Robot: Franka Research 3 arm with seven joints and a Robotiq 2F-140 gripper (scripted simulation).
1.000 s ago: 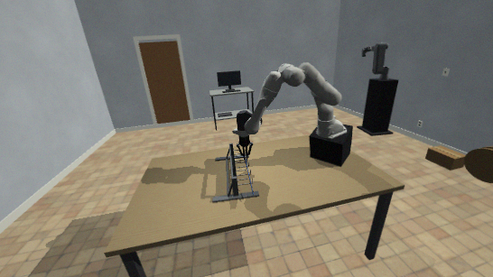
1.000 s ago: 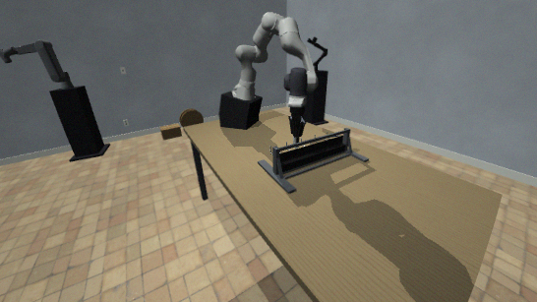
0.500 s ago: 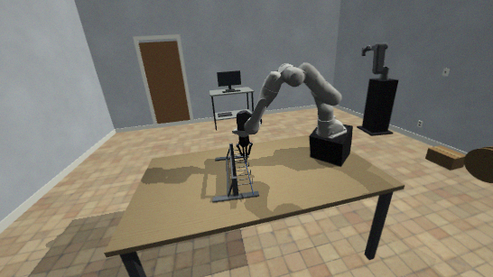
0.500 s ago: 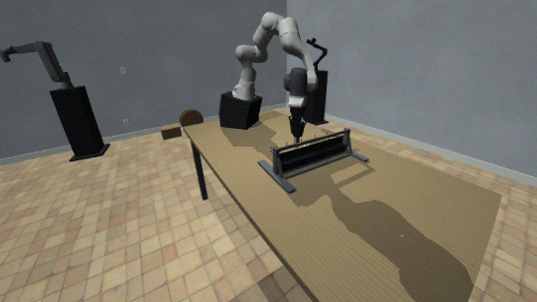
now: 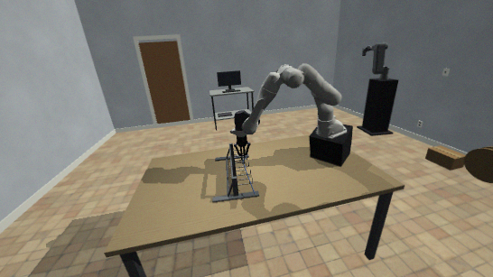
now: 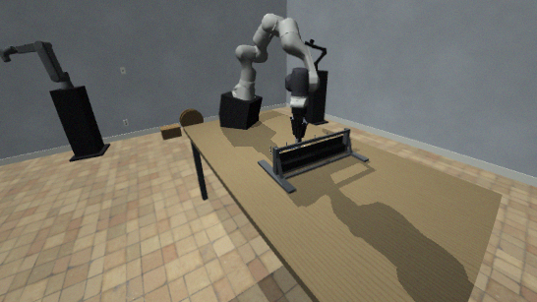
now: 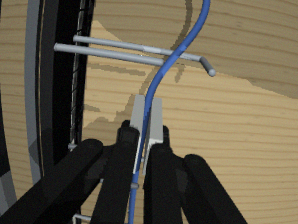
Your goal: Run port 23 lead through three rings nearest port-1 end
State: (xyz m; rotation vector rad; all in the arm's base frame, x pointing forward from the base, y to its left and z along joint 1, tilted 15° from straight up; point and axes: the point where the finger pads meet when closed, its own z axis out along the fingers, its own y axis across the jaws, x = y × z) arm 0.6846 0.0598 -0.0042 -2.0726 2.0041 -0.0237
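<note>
Right now my hand is 8 cm short of the rack, 5 cm to the right of it and 2 cm above it.
</note>
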